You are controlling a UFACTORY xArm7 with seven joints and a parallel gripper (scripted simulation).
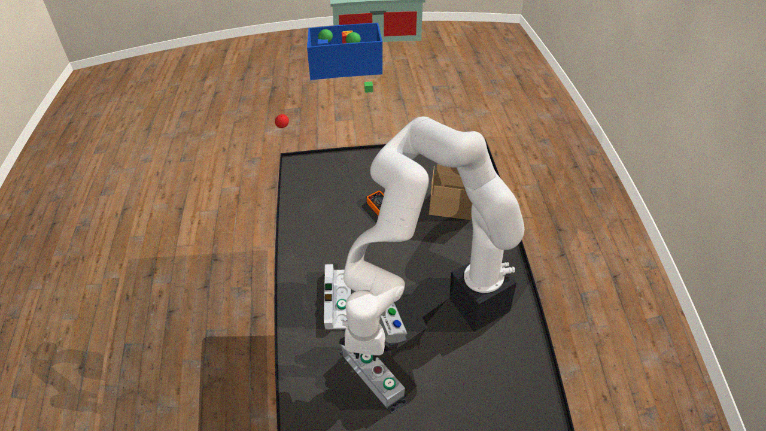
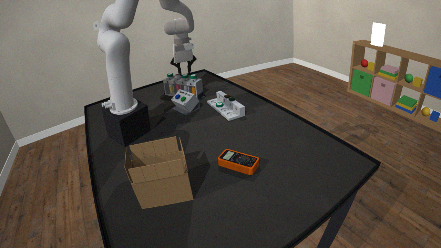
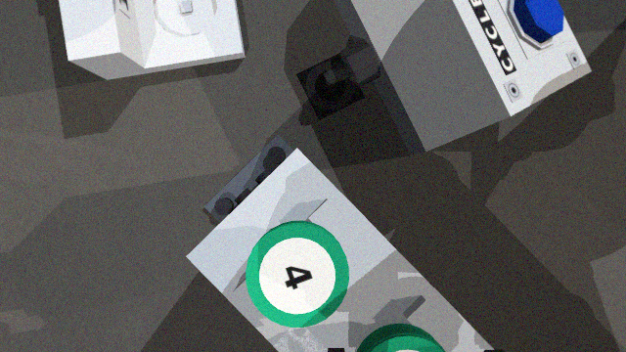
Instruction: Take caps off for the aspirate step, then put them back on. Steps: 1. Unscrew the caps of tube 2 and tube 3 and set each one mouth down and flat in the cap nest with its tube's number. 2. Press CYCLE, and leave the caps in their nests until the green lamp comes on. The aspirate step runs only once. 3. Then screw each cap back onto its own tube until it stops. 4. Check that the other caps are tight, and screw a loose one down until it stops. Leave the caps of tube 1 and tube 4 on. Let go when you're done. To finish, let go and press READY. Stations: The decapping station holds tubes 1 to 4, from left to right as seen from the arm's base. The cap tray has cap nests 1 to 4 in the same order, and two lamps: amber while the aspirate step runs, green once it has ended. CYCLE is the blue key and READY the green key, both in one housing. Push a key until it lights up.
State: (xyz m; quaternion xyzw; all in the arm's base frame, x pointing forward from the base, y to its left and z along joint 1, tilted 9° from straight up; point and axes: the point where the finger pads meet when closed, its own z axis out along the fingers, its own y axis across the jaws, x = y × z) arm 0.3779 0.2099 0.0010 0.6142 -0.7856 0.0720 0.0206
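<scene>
My hand is 30 mm short of the cap, 40 mm to the left of it and 30 mm above it. The rest, counted from my hand: blue key: 100 mm behind, 120 mm to the right, 80 mm below; green key: 90 mm behind, 170 mm to the right, 80 mm below; key housing: 80 mm behind, 150 mm to the right, 90 mm below.
</scene>
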